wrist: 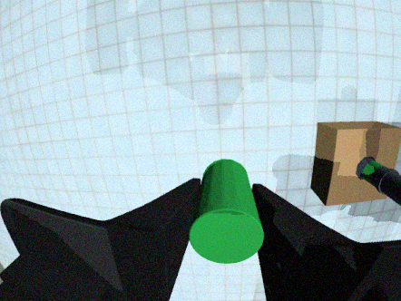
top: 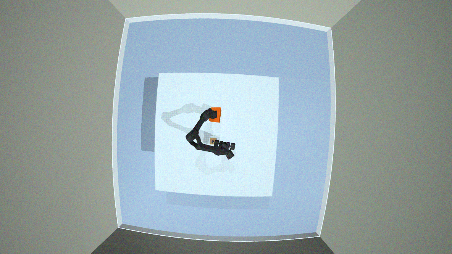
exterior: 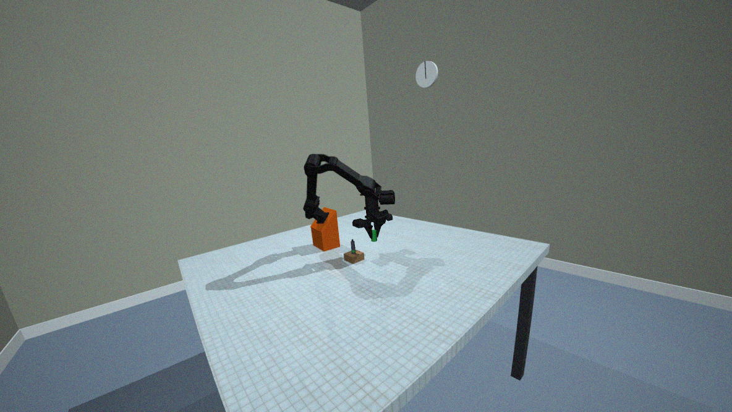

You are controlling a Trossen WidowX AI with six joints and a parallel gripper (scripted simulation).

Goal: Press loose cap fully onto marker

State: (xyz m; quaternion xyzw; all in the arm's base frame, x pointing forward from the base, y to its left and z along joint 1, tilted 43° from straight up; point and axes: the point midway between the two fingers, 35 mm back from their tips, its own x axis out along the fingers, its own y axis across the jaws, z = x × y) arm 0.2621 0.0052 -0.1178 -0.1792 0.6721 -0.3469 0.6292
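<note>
Right now my gripper tip is 110 mm to the left of the holder block, 60 mm above it and 20 mm past it. Round my gripper tip: green cap 10 mm above.
</note>
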